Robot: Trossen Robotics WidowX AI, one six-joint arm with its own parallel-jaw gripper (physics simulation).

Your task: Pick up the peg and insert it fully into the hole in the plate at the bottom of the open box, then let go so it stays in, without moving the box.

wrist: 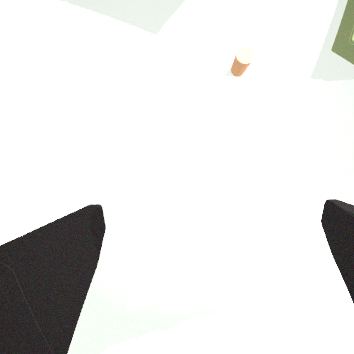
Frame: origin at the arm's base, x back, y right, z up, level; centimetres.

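Where they show: gripper, fingertip midpoint: [217, 215].
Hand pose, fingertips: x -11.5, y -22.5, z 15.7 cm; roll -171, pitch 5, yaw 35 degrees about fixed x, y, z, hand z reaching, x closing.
Observation:
After its pixels a point has its place.
The orange peg [240, 63] @(x -14.0, y -15.3, z 2.2 cm) is in the upper right part of the wrist view, with its pale round end towards the camera. It is seen nearly end-on, so whether it lies or stands is hard to tell. My gripper [217, 215] @(x -11.5, y -22.5, z 15.7 cm) is open and empty, with one black finger at the lower left and the other at the right edge. The peg shows beyond the fingertips, higher in the view and apart from them. The open box and the plate with the hole do not show in this view.
Part of a green block [344, 44] @(x -6.8, y -6.1, z -1.9 cm) shows at the upper right edge, to the right of the peg. Pale grey shadows fall on the white surface along the top, near the green block and at the lower left.

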